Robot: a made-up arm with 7 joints.
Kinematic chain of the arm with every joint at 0, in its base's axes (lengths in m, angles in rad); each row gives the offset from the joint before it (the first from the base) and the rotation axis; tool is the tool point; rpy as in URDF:
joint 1: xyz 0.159 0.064 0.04 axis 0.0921 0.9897 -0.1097
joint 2: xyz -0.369 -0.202 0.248 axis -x
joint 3: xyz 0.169 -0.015 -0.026 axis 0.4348 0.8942 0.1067
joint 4: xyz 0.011 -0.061 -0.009 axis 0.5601 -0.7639 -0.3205
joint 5: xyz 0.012 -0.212 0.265 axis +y
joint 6: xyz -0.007 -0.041 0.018 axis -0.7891 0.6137 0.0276
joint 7: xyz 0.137 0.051 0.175 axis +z
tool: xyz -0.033 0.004 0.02 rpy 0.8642 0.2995 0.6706
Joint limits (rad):
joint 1: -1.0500..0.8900
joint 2: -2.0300..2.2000
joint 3: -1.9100..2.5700
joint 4: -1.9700..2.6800
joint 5: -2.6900..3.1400
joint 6: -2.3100..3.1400
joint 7: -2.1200..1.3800
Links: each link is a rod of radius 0.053 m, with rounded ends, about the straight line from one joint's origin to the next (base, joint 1, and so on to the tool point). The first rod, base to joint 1, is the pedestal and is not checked.
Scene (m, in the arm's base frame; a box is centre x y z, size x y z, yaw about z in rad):
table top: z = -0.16
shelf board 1: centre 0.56 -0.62 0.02 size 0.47 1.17 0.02 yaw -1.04
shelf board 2: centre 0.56 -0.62 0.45 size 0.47 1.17 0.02 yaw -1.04
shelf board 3: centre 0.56 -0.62 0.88 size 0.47 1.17 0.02 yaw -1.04
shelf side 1: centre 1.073 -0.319 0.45 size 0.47 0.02 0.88 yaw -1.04
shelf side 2: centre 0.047 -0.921 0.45 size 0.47 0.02 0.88 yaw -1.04
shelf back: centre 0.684 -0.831 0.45 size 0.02 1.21 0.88 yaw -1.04
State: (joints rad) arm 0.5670 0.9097 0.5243 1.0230 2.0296 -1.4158 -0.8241
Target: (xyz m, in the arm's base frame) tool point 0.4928 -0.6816 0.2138
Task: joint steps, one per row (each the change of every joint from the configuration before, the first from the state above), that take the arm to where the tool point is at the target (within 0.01 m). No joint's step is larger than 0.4 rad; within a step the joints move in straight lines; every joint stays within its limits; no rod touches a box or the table.
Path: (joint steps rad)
1: -0.2208 0.1459 -0.0991 -0.0694 0.1039 0.2872 -0.0136
2: -0.2207 0.1459 -0.0991 -0.0695 0.1039 0.2871 -0.0136
3: 0.0698 -0.1270 -0.1765 0.3592 0.1805 0.1193 -0.0423
4: 0.0699 -0.1269 -0.1765 0.3592 0.1805 0.1192 -0.0422
5: 0.0698 -0.1269 -0.1766 0.3591 0.1806 0.1192 -0.0423
6: 0.0698 -0.1270 -0.1765 0.3592 0.1805 0.1193 -0.0422
7: 0.0699 -0.1269 -0.1765 0.3592 0.1805 0.1192 -0.0423
8: 0.1038 0.1243 -0.0369 0.0000 -0.2457 -0.3785 0.0544
9: 0.1038 0.1244 -0.0369 0.0000 -0.2458 -0.3785 0.0545
10: 0.1039 0.1243 -0.0368 0.0000 -0.2457 -0.3785 0.0544
11: 0.1038 0.1243 -0.0369 0.0000 -0.2458 -0.3785 0.0544

